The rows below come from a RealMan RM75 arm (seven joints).
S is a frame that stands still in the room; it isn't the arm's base.
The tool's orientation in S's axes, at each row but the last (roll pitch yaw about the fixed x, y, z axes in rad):
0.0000 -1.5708 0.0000
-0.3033 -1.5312 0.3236
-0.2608 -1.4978 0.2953
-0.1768 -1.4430 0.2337
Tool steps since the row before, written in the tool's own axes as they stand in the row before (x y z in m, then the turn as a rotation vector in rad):
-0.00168 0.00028 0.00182 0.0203 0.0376 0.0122
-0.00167 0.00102 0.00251 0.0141 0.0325 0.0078
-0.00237 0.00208 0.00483 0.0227 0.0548 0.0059
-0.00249 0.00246 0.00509 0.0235 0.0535 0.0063
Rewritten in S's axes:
-0.00182 0.00028 -0.00168 -0.0122 0.0376 0.0203
-0.00259 0.00095 -0.00159 -0.0079 0.0325 0.0140
-0.00505 0.00187 -0.00206 -0.0062 0.0550 0.0220
-0.00549 0.00210 -0.00189 -0.0064 0.0537 0.0229

